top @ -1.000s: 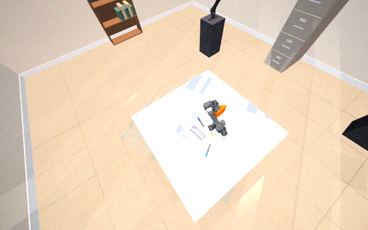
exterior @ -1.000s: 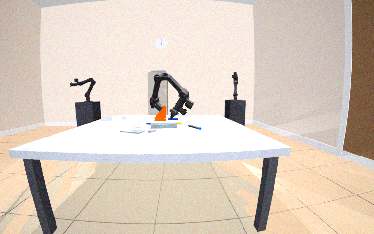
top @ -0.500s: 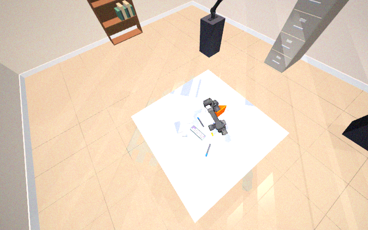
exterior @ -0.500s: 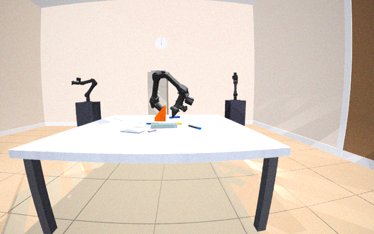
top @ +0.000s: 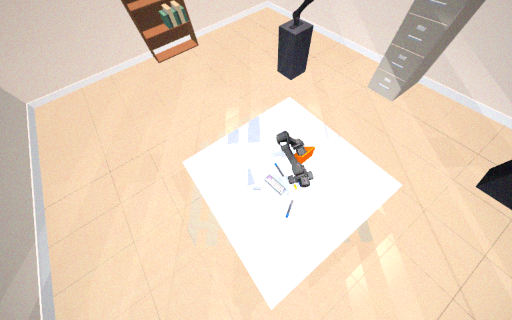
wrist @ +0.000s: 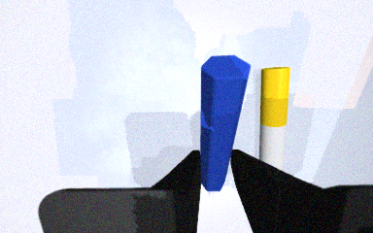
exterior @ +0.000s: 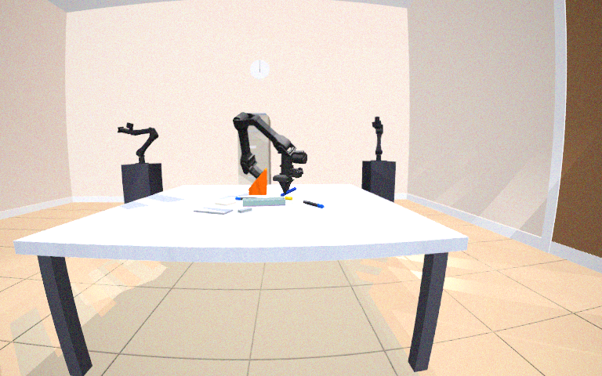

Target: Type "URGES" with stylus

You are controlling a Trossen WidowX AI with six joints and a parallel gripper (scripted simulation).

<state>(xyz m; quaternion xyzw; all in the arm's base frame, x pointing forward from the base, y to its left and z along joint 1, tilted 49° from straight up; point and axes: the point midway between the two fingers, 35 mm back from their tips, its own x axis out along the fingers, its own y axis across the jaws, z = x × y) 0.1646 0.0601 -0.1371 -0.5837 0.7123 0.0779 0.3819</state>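
Now: the blue stylus 1 cm behind my gripper tip, 1 cm to the right of it and 1 cm below it. Also, from my gripper tip: yellow pen 4 cm ahead, 2 cm to the right, 2 cm below; then grey block 29 cm ahead, 17 cm to the right, 2 cm below.
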